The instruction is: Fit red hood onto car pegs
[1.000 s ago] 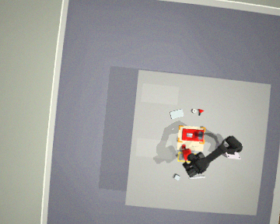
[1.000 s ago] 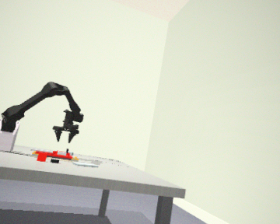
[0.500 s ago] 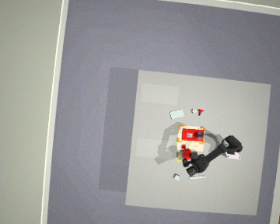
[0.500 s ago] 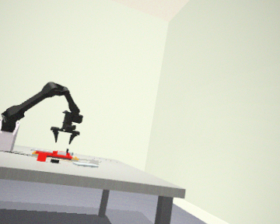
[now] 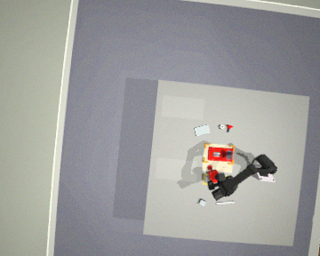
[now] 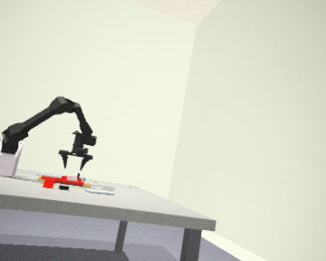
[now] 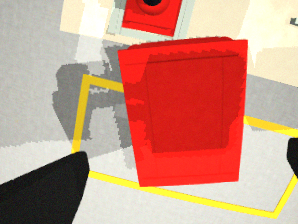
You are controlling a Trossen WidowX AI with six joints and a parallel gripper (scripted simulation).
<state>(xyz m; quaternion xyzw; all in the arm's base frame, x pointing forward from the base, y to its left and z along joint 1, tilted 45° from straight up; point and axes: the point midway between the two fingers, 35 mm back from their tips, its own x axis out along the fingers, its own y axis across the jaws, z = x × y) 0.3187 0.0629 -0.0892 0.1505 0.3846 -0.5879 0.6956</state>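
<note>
The red hood is 5 cm below my gripper tip. Round my gripper tip: small pale cube: 6 cm ahead, 23 cm to the left, 6 cm below; pale plate: 14 cm ahead, 36 cm to the right, 7 cm below; thin bar: 13 cm behind, 21 cm to the left, 7 cm below.
</note>
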